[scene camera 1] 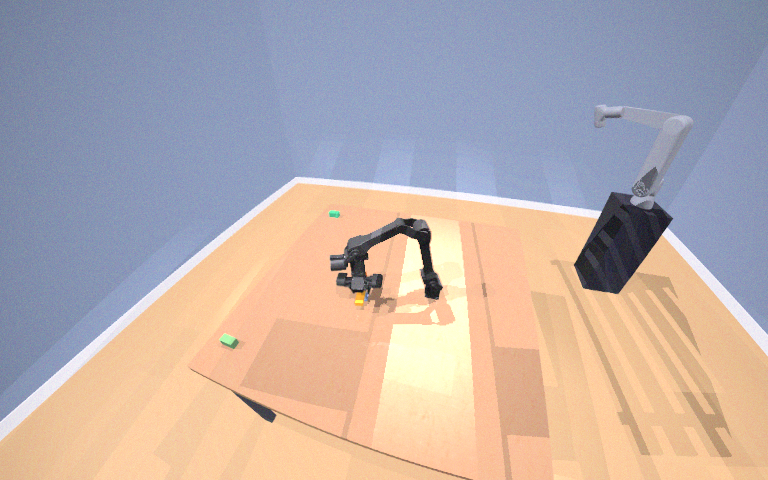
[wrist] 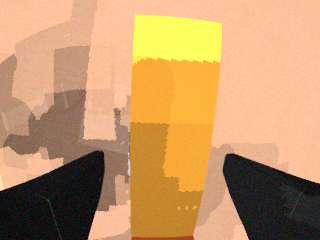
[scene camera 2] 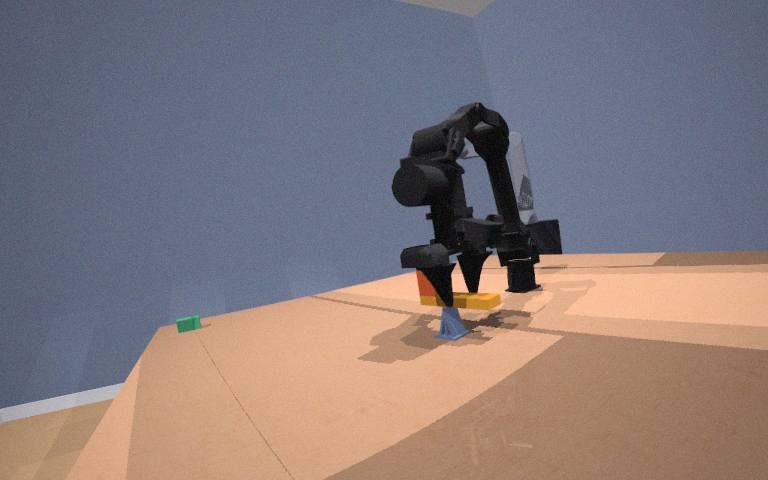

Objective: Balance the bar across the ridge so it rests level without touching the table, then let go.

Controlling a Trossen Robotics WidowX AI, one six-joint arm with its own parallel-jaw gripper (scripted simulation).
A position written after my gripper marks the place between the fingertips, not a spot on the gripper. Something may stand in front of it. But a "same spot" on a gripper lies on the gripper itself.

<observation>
my gripper: scene camera 1; wrist 166,162; scene camera 2
same spot on my gripper: (scene camera 1: 359,282) = (scene camera 2: 483,221)
</observation>
